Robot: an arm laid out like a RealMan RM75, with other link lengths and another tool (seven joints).
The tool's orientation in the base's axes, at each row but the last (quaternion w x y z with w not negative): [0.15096 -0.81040 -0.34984 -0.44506]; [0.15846 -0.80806 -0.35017 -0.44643]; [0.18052 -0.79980 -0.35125 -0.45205]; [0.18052 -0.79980 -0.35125 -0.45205]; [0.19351 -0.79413 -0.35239 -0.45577]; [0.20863 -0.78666 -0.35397 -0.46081]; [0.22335 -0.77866 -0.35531 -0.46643]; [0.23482 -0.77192 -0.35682 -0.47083]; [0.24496 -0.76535 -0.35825 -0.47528]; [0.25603 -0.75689 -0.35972 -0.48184]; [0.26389 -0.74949 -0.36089 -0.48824]
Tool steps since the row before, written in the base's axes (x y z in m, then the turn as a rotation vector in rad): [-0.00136 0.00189 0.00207 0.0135 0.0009 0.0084]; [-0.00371 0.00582 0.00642 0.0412 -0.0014 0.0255]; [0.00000 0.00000 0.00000 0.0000 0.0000 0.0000]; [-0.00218 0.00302 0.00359 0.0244 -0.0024 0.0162]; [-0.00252 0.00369 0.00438 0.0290 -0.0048 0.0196]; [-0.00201 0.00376 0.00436 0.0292 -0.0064 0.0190]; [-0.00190 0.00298 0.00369 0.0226 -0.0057 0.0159]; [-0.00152 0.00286 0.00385 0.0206 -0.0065 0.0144]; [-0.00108 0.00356 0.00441 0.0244 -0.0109 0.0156]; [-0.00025 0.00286 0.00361 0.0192 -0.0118 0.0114]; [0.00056 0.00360 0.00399 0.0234 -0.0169 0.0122]
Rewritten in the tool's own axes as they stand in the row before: [0.00204 -0.00216 -0.00094 0.0122 0.0094 0.0041]; [0.00649 -0.00636 -0.00249 0.0353 0.0316 0.0103]; [0.00000 0.00000 0.00000 0.0000 0.0000 0.0000]; [0.00350 -0.00356 -0.00136 0.0212 0.0198 0.0046]; [0.00434 -0.00429 -0.00139 0.0248 0.0249 0.0040]; [0.00452 -0.00401 -0.00083 0.0237 0.0261 0.0034]; [0.00370 -0.00344 -0.00077 0.0192 0.0206 0.0016]; [0.00393 -0.00309 -0.00057 0.0170 0.0196 0.0006]; [0.00479 -0.00321 0.00006 0.0178 0.0253 -0.0010]; [0.00408 -0.00209 0.00050 0.0122 0.0219 -0.0028]; [0.00485 -0.00189 0.00146 0.0126 0.0283 -0.0047]
